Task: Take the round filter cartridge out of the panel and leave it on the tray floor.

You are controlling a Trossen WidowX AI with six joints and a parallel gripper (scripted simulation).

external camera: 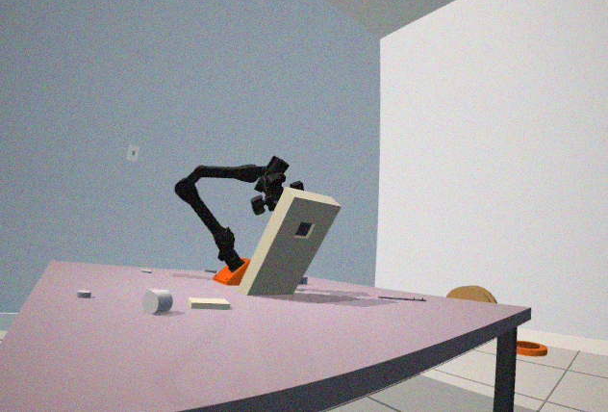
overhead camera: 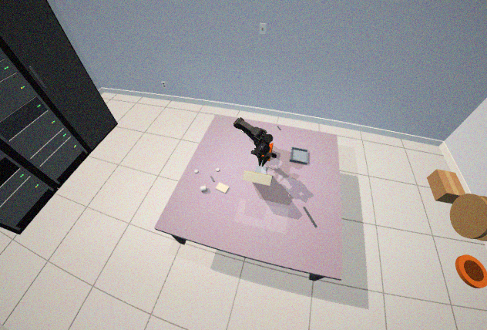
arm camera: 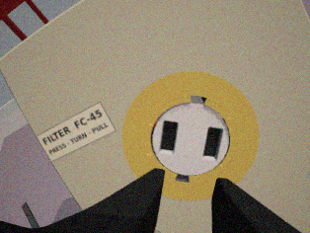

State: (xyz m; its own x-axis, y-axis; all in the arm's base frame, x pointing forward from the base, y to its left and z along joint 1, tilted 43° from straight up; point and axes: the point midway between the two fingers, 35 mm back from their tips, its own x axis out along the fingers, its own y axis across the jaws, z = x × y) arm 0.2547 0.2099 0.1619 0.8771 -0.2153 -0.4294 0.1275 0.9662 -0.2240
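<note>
The grey round filter cartridge lies 5 cm ahead of my gripper tip, 1 cm to the left of it and 4 cm below it. Round my gripper tip: grey tray 42 cm behind, 22 cm to the left, 27 cm below; then flat beige block 13 cm ahead, 26 cm to the right, 27 cm below; then beige service panel 1 cm ahead, 11 cm below.
</note>
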